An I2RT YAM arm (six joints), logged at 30 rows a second.
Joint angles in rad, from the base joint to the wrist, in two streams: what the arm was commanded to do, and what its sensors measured. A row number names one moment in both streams.
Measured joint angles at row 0: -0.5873 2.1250 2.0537 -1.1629 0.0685 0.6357
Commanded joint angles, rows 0 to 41: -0.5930 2.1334 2.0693 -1.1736 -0.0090 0.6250; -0.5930 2.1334 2.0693 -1.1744 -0.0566 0.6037; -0.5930 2.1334 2.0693 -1.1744 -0.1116 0.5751; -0.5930 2.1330 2.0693 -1.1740 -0.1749 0.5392; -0.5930 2.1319 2.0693 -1.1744 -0.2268 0.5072; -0.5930 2.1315 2.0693 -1.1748 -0.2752 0.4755; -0.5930 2.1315 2.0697 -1.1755 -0.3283 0.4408; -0.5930 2.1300 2.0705 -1.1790 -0.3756 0.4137; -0.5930 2.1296 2.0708 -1.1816 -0.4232 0.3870; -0.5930 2.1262 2.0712 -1.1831 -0.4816 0.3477; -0.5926 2.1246 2.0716 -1.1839 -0.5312 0.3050; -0.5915 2.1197 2.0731 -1.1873 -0.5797 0.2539; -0.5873 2.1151 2.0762 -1.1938 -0.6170 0.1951; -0.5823 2.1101 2.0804 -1.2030 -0.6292 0.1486; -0.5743 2.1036 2.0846 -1.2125 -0.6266 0.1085; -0.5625 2.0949 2.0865 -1.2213 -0.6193 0.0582; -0.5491 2.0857 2.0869 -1.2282 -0.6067 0.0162; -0.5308 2.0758 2.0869 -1.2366 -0.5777 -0.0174; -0.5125 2.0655 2.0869 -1.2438 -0.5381 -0.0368; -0.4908 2.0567 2.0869 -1.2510 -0.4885 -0.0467; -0.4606 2.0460 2.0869 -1.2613 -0.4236 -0.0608; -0.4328 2.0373 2.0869 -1.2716 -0.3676 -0.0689; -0.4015 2.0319 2.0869 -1.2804 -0.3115 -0.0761; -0.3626 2.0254 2.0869 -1.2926 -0.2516 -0.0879; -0.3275 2.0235 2.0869 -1.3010 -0.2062 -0.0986; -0.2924 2.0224 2.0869 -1.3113 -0.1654 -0.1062; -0.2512 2.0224 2.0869 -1.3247 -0.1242 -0.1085; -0.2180 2.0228 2.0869 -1.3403 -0.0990 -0.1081; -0.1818 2.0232 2.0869 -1.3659 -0.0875 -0.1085; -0.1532 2.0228 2.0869 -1.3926 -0.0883 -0.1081; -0.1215 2.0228 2.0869 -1.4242 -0.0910 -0.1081; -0.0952 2.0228 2.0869 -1.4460 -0.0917 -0.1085; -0.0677 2.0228 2.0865 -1.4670 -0.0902 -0.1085; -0.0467 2.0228 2.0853 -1.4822 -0.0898 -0.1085; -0.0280 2.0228 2.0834 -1.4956 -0.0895 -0.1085; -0.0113 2.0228 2.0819 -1.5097 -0.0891 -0.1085; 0.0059 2.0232 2.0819 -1.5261 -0.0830 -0.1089; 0.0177 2.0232 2.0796 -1.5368 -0.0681 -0.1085; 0.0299 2.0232 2.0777 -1.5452 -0.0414 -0.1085; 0.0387 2.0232 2.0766 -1.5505 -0.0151 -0.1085; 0.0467 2.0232 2.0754 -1.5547 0.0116 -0.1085; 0.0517 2.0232 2.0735 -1.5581 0.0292 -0.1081
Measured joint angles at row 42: 0.0372 2.0605 2.0720 -1.5497 -0.0654 -0.0986
